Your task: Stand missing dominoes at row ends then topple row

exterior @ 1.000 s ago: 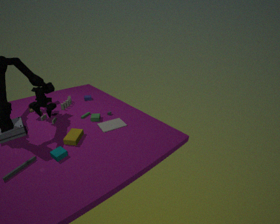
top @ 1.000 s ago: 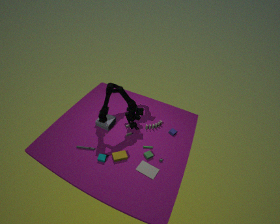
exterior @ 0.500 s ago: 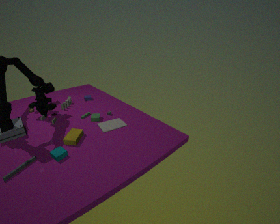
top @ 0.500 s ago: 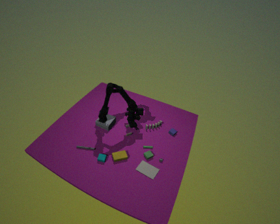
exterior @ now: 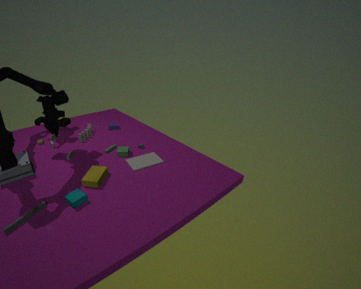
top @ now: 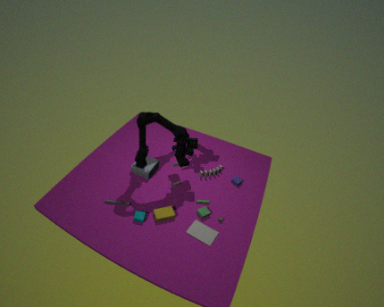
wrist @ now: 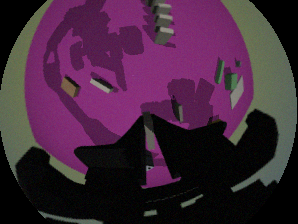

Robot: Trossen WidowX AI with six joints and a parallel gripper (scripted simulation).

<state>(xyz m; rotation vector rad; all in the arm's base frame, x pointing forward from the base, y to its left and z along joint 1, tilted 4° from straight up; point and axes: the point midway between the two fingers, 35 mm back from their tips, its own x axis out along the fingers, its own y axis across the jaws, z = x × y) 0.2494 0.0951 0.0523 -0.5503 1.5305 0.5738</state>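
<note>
The yellow block is 60 mm ahead of my gripper tip, 350 mm to the right of it and 80 mm below it. Round my gripper tip: brown piece (70 mm behind, 200 mm to the left, 80 mm below); green block (270 mm ahead, 240 mm to the right, 80 mm below); green stick (240 mm ahead, 160 mm to the right, 80 mm below).
</note>
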